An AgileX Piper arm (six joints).
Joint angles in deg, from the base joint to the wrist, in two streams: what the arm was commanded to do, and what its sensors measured. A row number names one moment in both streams.
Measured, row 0:
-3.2 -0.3 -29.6 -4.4 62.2 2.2
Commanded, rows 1 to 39:
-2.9 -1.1 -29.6 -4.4 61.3 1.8
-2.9 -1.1 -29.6 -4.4 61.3 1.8
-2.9 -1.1 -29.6 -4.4 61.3 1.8
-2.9 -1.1 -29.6 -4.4 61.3 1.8
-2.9 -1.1 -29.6 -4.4 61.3 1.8
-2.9 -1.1 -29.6 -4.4 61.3 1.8
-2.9 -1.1 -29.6 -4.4 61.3 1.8
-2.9 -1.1 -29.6 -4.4 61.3 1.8
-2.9 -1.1 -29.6 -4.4 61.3 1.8
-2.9 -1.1 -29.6 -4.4 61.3 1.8
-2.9 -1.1 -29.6 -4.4 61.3 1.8
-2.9 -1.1 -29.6 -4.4 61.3 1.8
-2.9 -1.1 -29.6 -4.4 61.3 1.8
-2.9 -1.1 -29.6 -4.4 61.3 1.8
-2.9 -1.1 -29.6 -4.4 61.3 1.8
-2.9 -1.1 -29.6 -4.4 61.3 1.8
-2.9 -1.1 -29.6 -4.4 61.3 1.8
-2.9 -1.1 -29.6 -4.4 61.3 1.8
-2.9 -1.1 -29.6 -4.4 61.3 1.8
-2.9 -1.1 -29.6 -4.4 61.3 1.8
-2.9 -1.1 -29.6 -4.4 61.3 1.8
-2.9 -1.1 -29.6 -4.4 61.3 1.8
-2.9 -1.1 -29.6 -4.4 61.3 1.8
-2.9 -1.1 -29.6 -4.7 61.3 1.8
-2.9 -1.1 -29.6 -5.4 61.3 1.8
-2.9 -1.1 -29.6 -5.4 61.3 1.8
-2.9 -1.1 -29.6 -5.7 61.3 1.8
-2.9 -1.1 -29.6 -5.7 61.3 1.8
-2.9 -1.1 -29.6 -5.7 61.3 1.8
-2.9 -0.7 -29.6 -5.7 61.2 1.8
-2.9 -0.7 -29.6 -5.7 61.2 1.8
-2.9 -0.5 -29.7 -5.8 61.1 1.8
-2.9 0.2 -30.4 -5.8 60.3 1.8
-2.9 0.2 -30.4 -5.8 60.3 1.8
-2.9 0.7 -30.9 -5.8 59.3 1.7
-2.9 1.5 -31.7 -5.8 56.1 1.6
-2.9 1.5 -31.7 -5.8 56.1 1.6
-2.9 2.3 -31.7 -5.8 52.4 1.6
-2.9 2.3 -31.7 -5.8 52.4 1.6
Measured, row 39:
-3.2 1.3 -30.9 -5.3 57.6 2.2
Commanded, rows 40 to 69:
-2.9 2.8 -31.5 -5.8 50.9 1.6
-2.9 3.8 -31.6 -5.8 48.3 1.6
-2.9 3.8 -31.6 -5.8 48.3 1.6
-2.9 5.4 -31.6 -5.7 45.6 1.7
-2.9 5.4 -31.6 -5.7 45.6 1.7
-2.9 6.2 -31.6 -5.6 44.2 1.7
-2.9 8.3 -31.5 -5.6 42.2 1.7
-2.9 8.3 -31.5 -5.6 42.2 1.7
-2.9 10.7 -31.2 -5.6 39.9 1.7
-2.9 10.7 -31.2 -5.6 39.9 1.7
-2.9 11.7 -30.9 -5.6 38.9 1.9
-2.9 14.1 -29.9 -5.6 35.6 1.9
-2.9 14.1 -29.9 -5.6 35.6 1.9
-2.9 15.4 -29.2 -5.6 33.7 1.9
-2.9 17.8 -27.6 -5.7 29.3 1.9
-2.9 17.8 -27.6 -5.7 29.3 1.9
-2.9 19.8 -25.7 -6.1 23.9 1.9
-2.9 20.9 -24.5 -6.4 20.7 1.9
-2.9 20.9 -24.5 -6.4 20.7 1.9
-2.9 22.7 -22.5 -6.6 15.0 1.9
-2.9 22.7 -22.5 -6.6 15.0 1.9
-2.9 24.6 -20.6 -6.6 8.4 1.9
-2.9 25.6 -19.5 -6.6 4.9 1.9
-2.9 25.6 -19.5 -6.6 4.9 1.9
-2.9 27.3 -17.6 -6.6 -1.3 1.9
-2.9 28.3 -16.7 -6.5 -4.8 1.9
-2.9 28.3 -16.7 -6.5 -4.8 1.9
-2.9 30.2 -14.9 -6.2 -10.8 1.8
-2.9 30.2 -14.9 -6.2 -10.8 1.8
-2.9 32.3 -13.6 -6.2 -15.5 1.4
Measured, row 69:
-3.2 30.1 -15.2 -6.0 -7.6 2.2
